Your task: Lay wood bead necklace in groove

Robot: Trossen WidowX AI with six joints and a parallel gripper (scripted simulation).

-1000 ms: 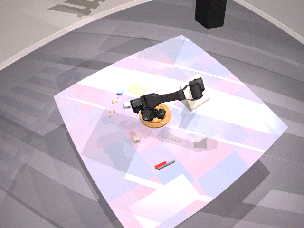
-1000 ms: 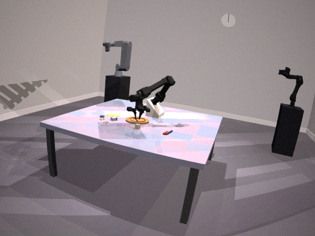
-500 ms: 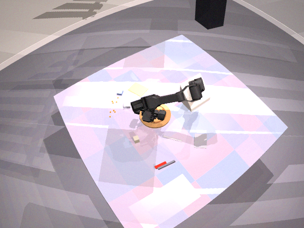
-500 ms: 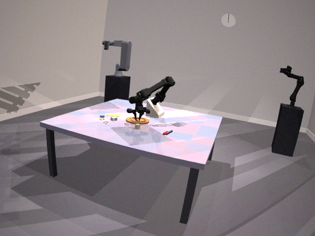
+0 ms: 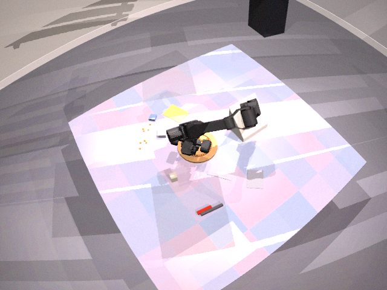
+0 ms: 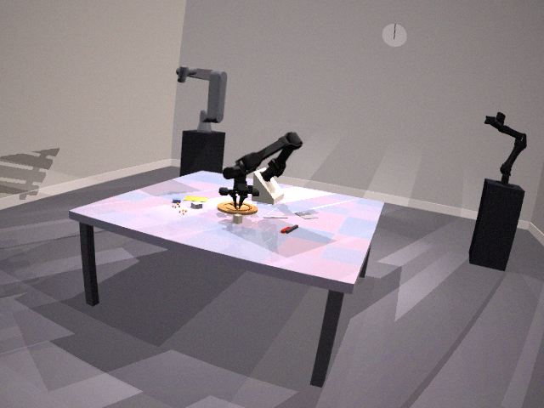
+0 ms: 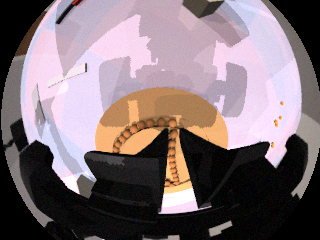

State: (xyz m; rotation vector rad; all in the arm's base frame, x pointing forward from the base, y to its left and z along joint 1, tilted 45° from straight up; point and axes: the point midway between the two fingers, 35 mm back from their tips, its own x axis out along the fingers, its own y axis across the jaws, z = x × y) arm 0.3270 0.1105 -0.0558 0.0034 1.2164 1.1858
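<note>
Right now my gripper tip is 5 cm past the round bead board, 3 cm to the left of it and 1 cm above it. Round my gripper tip: cream cube: 14 cm ahead, 9 cm to the left; then white block: 8 cm ahead, 19 cm to the right; then thin rod: 6 cm behind, 18 cm to the left, 1 cm below.
</note>
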